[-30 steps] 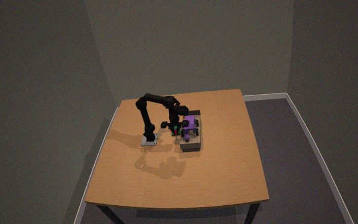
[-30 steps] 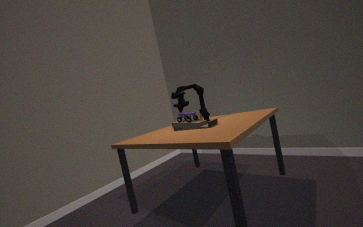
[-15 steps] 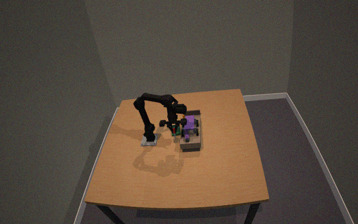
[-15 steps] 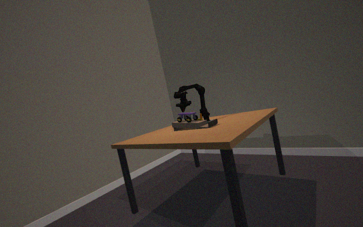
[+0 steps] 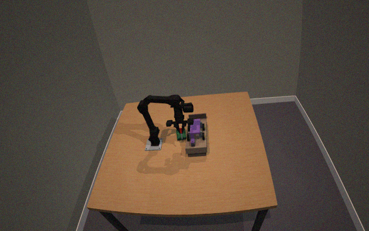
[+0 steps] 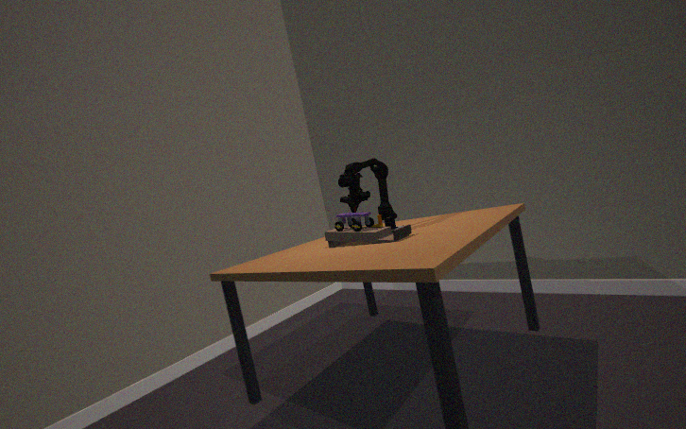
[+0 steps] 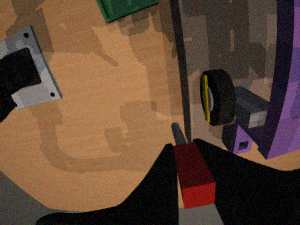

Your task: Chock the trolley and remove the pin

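Now: gripper tip 160 mm above the green tray, 150 mm to the right of it and 50 mm past it. The rest, counted from my gripper tip: red-headed stop pin (right at my gripper tip); then ramp (110 mm below, 90 mm ahead, 80 mm to the left); then purple trolley (90 mm ahead, 70 mm to the left, 40 mm below).
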